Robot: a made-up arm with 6 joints. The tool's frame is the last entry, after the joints.
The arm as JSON. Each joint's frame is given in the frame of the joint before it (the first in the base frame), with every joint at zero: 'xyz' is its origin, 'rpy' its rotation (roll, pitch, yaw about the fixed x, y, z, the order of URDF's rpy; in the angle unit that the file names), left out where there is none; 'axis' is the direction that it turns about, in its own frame. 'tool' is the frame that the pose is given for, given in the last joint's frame.
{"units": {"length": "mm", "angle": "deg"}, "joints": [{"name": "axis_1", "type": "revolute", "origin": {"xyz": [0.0, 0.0, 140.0], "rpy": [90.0, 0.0, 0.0]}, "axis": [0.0, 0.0, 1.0]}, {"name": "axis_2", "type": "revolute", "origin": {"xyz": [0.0, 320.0, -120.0], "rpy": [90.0, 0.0, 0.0]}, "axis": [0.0, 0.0, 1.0]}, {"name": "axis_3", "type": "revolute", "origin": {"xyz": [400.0, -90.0, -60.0], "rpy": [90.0, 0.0, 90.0]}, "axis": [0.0, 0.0, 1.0]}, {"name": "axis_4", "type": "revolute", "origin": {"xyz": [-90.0, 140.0, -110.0], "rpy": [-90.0, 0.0, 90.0]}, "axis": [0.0, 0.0, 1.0]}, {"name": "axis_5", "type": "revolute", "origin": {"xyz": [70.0, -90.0, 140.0], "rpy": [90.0, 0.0, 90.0]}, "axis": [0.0, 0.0, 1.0]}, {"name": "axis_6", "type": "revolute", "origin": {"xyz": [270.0, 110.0, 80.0], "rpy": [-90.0, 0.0, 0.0]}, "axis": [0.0, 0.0, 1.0]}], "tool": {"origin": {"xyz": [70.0, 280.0, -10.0], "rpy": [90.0, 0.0, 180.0]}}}
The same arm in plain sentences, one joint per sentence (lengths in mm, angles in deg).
The arm has six revolute joints in a row. What follows holds with every joint at zero, and every direction is one of the base frame's.
Joint 1 lies 140.0 mm along +z from the base frame's origin and turns about -y.
Joint 2 lies 120.0 mm along +y and 320.0 mm along +z from joint 1 and turns about -z.
Joint 3 lies 400.0 mm along +x and 90.0 mm along +y and 60.0 mm along +z from joint 2 and turns about +x.
Joint 4 lies 110.0 mm along -x and 90.0 mm along +y and 140.0 mm along -z from joint 3 and turns about +y.
Joint 5 lies 90.0 mm along +x and 140.0 mm along +y and 70.0 mm along -z from joint 4 and turns about -z.
Joint 6 lies 270.0 mm along -x and 110.0 mm along +y and 80.0 mm along -z from joint 5 and turns about +y.
The tool frame, which is the frame that the pose is given for, lies 70.0 mm along -x and 10.0 mm along -y and 280.0 mm along +z from joint 6; its axes are parallel to the base frame's.

